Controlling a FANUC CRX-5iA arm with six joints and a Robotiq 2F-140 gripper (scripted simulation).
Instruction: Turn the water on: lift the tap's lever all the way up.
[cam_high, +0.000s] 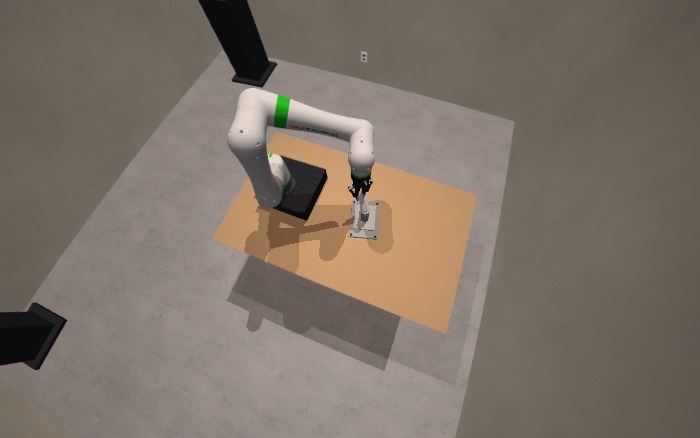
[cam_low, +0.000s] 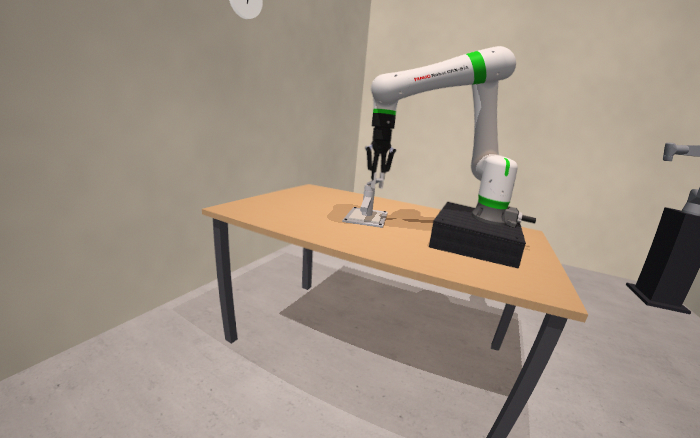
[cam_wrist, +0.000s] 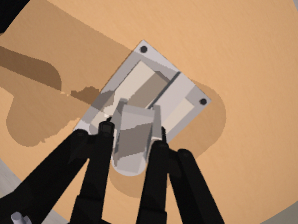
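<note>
Right now the tap lever is 20 mm ahead of my hand, 20 mm to the right of it and 10 mm below it.
</note>
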